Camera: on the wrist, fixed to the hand. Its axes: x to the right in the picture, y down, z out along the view.
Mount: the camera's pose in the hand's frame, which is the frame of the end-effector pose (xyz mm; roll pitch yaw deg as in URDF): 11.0 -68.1 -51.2 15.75 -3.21 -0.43
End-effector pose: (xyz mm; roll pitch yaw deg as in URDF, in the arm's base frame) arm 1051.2 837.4 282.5 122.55 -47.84 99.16
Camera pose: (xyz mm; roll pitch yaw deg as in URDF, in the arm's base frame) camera 967.7 853.8 270.6 140.87 -45.69 95.62
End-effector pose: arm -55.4 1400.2 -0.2 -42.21 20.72 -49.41
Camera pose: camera -111.3 1335.1 3.2 -25.83 18.04 -47.48
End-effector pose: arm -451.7 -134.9 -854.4 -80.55 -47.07 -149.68
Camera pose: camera -452.2 -63.7 -806.3 -68.22 -47.93 -145.06
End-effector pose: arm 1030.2 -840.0 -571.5 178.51 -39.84 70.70
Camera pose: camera 957.0 -839.0 -526.5 -166.02 -36.62 71.13
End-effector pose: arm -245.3 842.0 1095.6 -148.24 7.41 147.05
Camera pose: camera -279.9 827.5 1172.9 -132.19 9.91 149.14
